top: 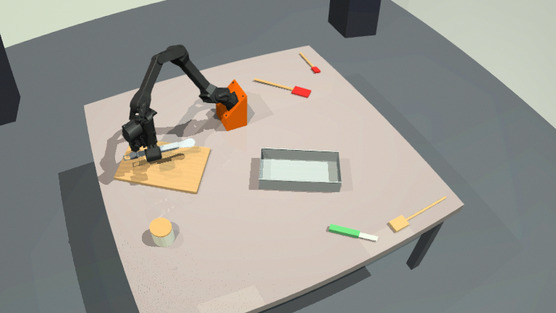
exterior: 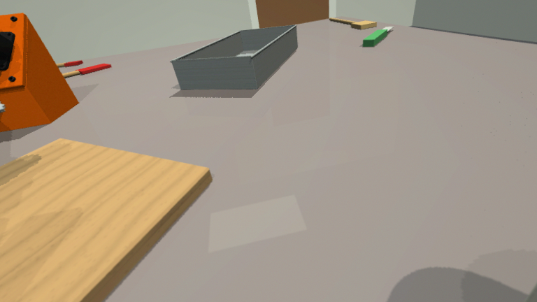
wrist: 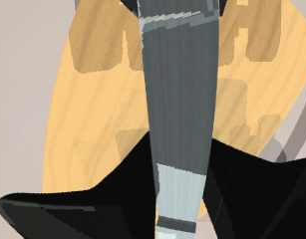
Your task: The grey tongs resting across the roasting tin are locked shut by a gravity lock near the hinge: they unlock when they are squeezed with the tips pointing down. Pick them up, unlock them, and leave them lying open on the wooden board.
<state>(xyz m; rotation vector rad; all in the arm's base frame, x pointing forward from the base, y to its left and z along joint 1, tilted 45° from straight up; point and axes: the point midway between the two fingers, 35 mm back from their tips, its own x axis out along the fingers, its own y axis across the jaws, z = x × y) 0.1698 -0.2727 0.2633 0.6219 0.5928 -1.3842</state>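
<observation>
The wooden board lies 1 cm behind my gripper tip, 3 cm to the left of it and 5 cm below it. Also, from my gripper tip: green-handled tool (55 cm ahead, 61 cm to the left, 5 cm below); then cork-lidded jar (35 cm ahead, 4 cm to the right, 2 cm below); then grey roasting tin (21 cm ahead, 53 cm to the left, 3 cm below).
</observation>
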